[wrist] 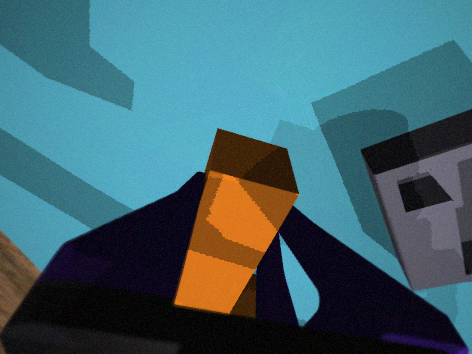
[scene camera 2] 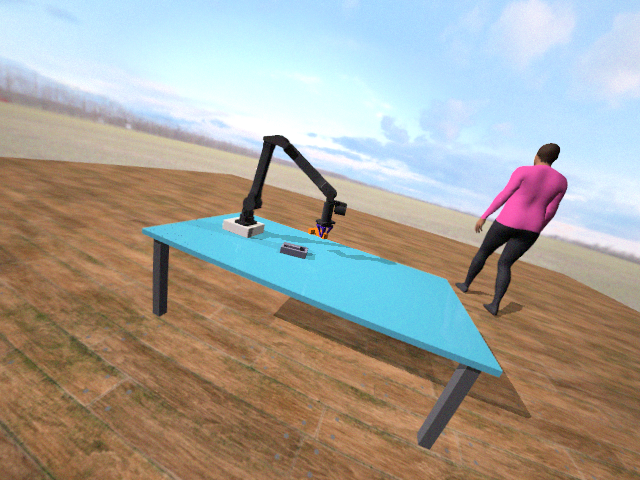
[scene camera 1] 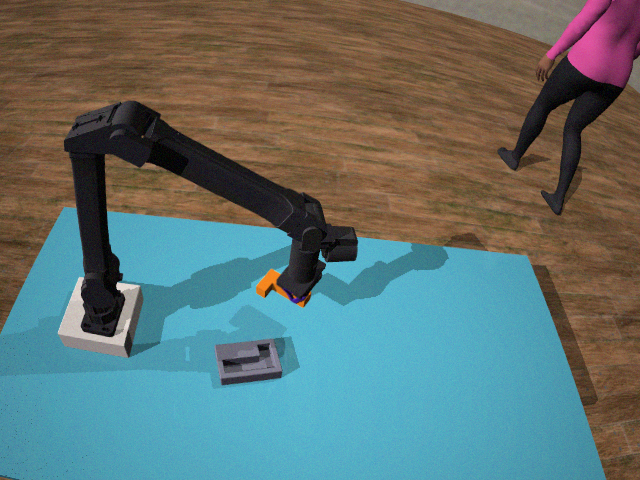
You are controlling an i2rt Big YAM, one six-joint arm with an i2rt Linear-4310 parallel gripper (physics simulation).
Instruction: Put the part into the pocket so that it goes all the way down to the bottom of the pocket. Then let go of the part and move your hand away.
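Frame: origin at the arm's base, x ahead, y left, z up, level; metres.
Seen in the pictures: gripper, between the fingertips: (wrist: 233, 192) (scene camera 2: 322, 236) (scene camera 1: 297, 297); arm's base, origin of its link: (scene camera 2: 246, 223) (scene camera 1: 104, 314).
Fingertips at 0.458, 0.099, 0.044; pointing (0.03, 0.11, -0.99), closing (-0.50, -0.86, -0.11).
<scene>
Offsets run from my fingertips to a thing's middle, as dx, dy, dz. Level surfaces: height alone.
The orange L-shaped part {-0.033, +0.000, +0.009} (scene camera 1: 267, 283) (scene camera 2: 312, 231) (wrist: 212, 280) is between the purple fingers of my gripper (scene camera 1: 296, 299) (scene camera 2: 323, 235) (wrist: 233, 192). The gripper is shut on its long arm and holds it above the table. In scene camera 1, the short arm sticks out to the left of the fingers. In the wrist view, one end of the part points away from the palm, and the palm hides the other end. The grey block with the pocket {-0.099, -0.141, -0.083} (scene camera 1: 251, 377) (scene camera 2: 293, 252) (wrist: 420, 245) lies on the table, in front and left of the gripper in scene camera 1. Its pocket is open upward and empty.
The blue table {dz -0.101} (scene camera 1: 413, 361) (scene camera 2: 361, 289) carries the arm's white base block (scene camera 1: 95, 344) (scene camera 2: 240, 228) at the left. The table's back edge runs behind the gripper. A person in a pink top (scene camera 1: 602, 46) (scene camera 2: 532, 198) stands on the wooden floor beyond the table.
</scene>
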